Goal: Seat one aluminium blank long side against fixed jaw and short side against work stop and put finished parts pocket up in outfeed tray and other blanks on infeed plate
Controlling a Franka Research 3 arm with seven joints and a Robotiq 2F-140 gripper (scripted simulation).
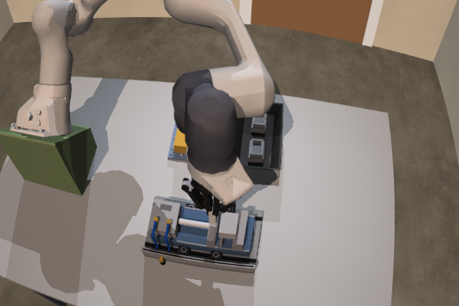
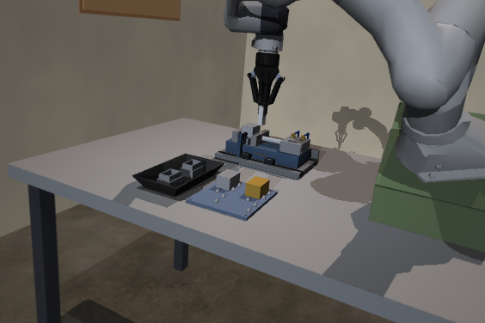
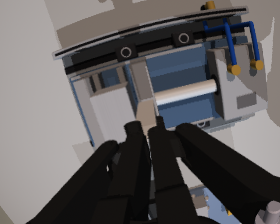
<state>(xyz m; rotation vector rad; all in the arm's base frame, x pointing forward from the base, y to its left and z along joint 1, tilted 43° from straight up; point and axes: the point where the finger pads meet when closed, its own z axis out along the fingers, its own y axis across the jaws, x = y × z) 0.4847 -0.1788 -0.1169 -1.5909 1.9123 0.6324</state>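
Right now the blue vise is 3 cm behind my hand and 12 cm below it. Also, from my hand: brass blank: 10 cm behind, 30 cm to the left, 13 cm below; aluminium blank: 1 cm behind, 29 cm to the left, 13 cm below.
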